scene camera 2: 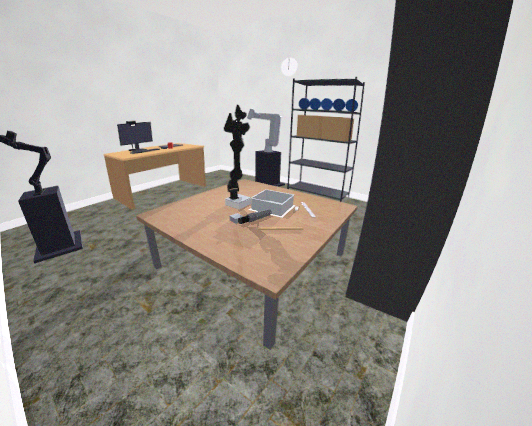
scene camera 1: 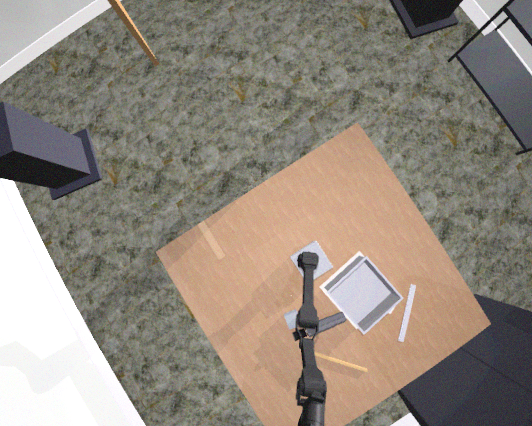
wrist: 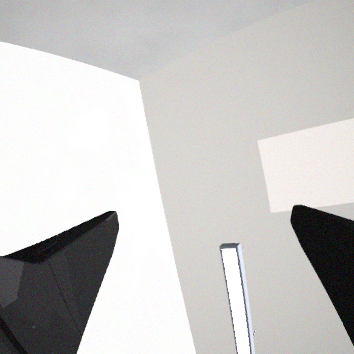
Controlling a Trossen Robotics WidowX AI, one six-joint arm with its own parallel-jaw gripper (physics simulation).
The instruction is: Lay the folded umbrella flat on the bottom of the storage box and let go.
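Where they show: gripper, between the fingertips: (scene camera 2: 233,108) (wrist: 206,217); arm's base, origin of its link: (scene camera 2: 234,198) (scene camera 1: 305,259).
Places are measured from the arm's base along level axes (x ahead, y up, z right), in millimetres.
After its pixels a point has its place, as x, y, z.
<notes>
The folded umbrella (scene camera 1: 331,322) {335, -5, -7} (scene camera 2: 259,216) {366, -26, 39}, dark grey with a black handle, lies on the table (scene camera 1: 350,175) {-314, -57, -390} (scene camera 2: 200,210) {-64, -57, 282}, outside the storage box and beside it. The arm partly covers it in the first scene view. The storage box (scene camera 1: 382,313) {371, 30, -249} (scene camera 2: 267,206) {310, -1, -89} is grey, open-topped and upright; its visible bottom is bare in the first scene view. My gripper (scene camera 2: 234,113) {370, 688, 243} (wrist: 206,217) {370, 688, 243} is open and empty, high above the table and well away from the umbrella, pointing up; the wrist view shows walls and a ceiling between its fingers. Umbrella and box do not show in the wrist view.
A small grey-blue block (scene camera 1: 291,319) {257, -21, 173} (scene camera 2: 235,218) {294, -21, 196} is next to the umbrella's handle. A thin yellow stick (scene camera 1: 342,362) {567, -46, 10} (scene camera 2: 282,228) {570, -48, 15} lies near the umbrella. A white bar (scene camera 1: 407,313) {464, -55, -398} (scene camera 2: 308,210) {482, -55, -380} lies beyond the box. The arm's base plate (scene camera 1: 321,266) {59, 2, -60} (scene camera 2: 235,202) {84, -3, 45} stands beside the box.
</notes>
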